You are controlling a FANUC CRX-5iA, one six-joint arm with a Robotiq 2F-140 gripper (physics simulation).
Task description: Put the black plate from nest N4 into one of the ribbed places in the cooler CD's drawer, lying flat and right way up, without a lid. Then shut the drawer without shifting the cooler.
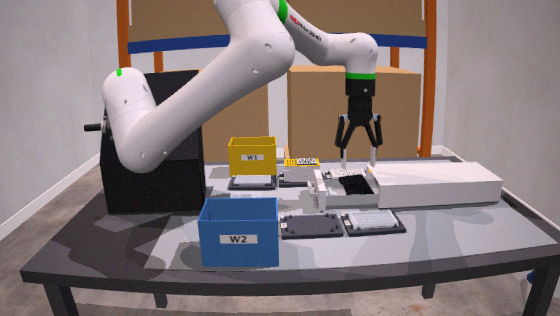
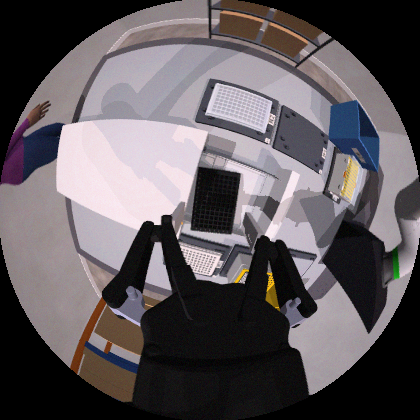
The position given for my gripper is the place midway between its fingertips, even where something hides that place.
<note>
I see my gripper (image 1: 358, 167), a white cooler (image 1: 424, 184), a black plate (image 2: 215, 196), a white plate (image 2: 202, 260), a clear plate (image 1: 383, 218), a yellow-topped rack (image 1: 301, 169) and a nest N4 (image 1: 305, 226).
The white cooler shows as well in image 2 (image 2: 130, 170). The clear plate is seen too in image 2 (image 2: 226, 102). My gripper shows as well in image 2 (image 2: 214, 214).
</note>
